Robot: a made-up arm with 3 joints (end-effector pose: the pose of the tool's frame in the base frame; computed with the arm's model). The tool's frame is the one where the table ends.
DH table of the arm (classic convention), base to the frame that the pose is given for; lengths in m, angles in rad. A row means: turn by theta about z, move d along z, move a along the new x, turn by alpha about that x. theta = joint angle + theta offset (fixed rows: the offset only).
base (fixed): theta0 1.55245  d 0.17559  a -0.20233  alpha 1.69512
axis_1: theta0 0  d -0.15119  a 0.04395  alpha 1.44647
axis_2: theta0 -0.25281  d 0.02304  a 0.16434  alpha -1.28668
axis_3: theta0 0  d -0.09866  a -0.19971  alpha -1.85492
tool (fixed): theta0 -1.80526  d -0.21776  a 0  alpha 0
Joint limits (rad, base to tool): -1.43..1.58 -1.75..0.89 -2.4..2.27
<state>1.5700 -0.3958 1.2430</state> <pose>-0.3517 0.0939 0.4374 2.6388 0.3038 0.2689</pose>
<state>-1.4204 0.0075 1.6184</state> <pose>-0.3615 -0.3496 -0.2046 0.1042 0.1017 -0.4252</pose>
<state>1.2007 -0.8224 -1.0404</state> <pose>-0.0684 -0.2694 0.1810 0.1580 -1.0175 0.3679</pose>
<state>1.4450 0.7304 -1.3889</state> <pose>-0.2026 -0.3364 0.1886 0.1286 0.3439 -0.1996</pose>
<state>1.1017 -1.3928 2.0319</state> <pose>-0.5816 -0.0817 0.1366 2.0422 1.2060 1.2070</pose>
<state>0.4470 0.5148 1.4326</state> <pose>-0.1281 0.2615 0.1590 1.8382 0.1133 -0.9128</pose>
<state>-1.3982 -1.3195 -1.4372</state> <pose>-0.1043 -0.0350 0.1607 -1.6934 -0.0463 2.4695</pose>
